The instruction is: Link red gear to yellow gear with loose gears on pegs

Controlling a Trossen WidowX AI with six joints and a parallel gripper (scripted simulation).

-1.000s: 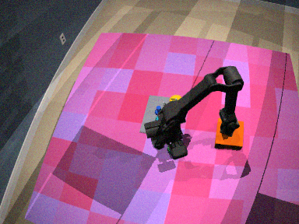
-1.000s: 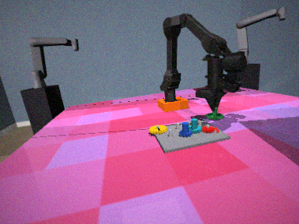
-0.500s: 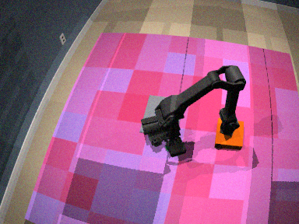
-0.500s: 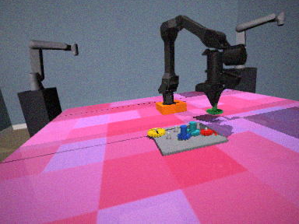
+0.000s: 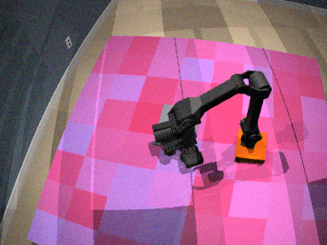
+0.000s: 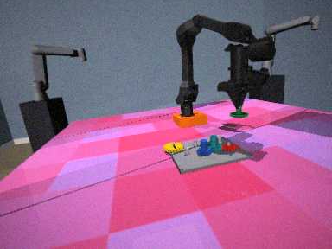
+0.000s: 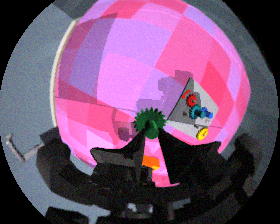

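My gripper tip is 16 cm to the left of the blue gear, 13 cm short of it and 8 cm above it. The rest, counted from my gripper tip: red gear (12 cm ahead, 9 cm below, 8 cm to the right); then green gear (1 cm below); then teal gear (13 cm to the right, 11 cm ahead, 8 cm below).
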